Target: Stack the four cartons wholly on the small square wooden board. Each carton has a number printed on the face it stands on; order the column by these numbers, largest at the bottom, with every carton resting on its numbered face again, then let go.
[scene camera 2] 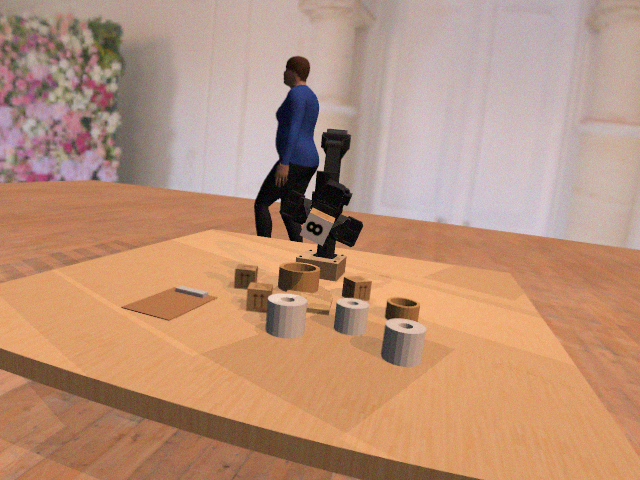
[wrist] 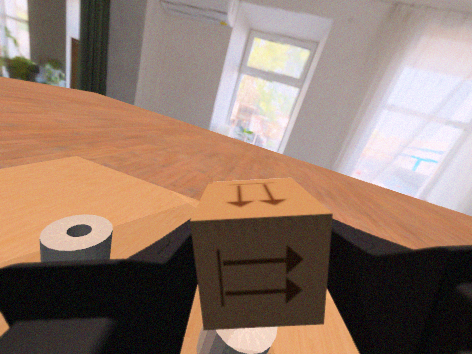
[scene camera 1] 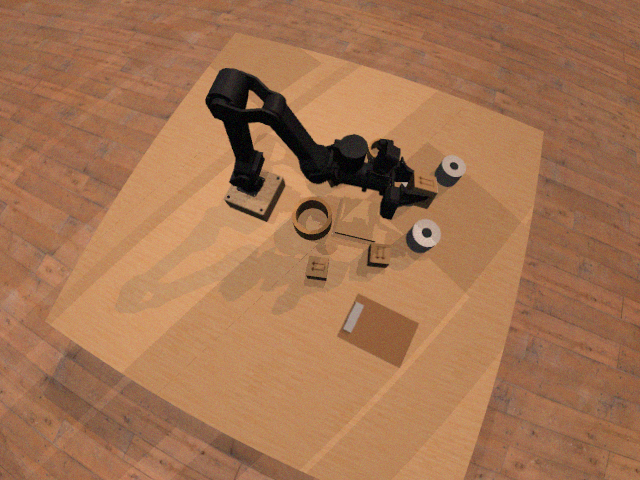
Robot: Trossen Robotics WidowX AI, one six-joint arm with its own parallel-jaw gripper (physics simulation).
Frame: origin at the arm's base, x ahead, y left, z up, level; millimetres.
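Seen in the pictures: gripper, fingertip midpoint: (scene camera 2: 318, 224) (wrist: 253, 216) (scene camera 1: 427, 189); arm's base, origin of the base link: (scene camera 2: 325, 255) (scene camera 1: 250, 184).
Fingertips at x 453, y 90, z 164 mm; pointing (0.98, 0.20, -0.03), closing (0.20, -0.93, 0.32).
Offsets run from my fingertips to a thing's top centre.
My gripper (scene camera 1: 419, 188) (scene camera 2: 320, 223) (wrist: 253, 216) is shut on a brown carton {dx -12, dy -5, dz +30 mm} (scene camera 1: 424, 182) (scene camera 2: 316, 228) (wrist: 262, 270) and holds it in the air, tilted. Its white face with a black 8 points outward, towards scene camera 2; arrows show on two other faces in the wrist view. The small square wooden board {dx -125, dy -44, dz -209 mm} (scene camera 1: 354, 223) (scene camera 2: 321, 304) lies flat on the table, with no carton seen on it. Three cartons stand on the table: one {dx -34, dy -134, dz -167 mm} (scene camera 1: 378, 255) (scene camera 2: 259, 297) near the board, one {dx -174, dy -234, dz -167 mm} (scene camera 1: 317, 268) (scene camera 2: 246, 276) farther left, and one {dx -244, dy +57, dz -167 mm} (scene camera 2: 356, 288) hidden by the arm in scene camera 1. Their numbers are hidden.
A large wooden ring {dx -248, dy -108, dz -162 mm} (scene camera 1: 311, 234) (scene camera 2: 298, 280) stands beside the board, a smaller ring {dx -145, dy +190, dz -180 mm} (scene camera 2: 402, 311) to the other side. Three white rolls {dx +64, dy -33, dz -153 mm} (scene camera 1: 423, 236) (scene camera 2: 286, 316), {dx -14, dy +89, dz -161 mm} (scene camera 2: 351, 317), {dx +82, dy +210, dz -156 mm} (scene camera 1: 450, 171) (scene camera 2: 403, 343) stand nearby. A clipboard {dx +44, dy -320, dz -209 mm} (scene camera 1: 385, 331) (scene camera 2: 168, 304) lies flat.
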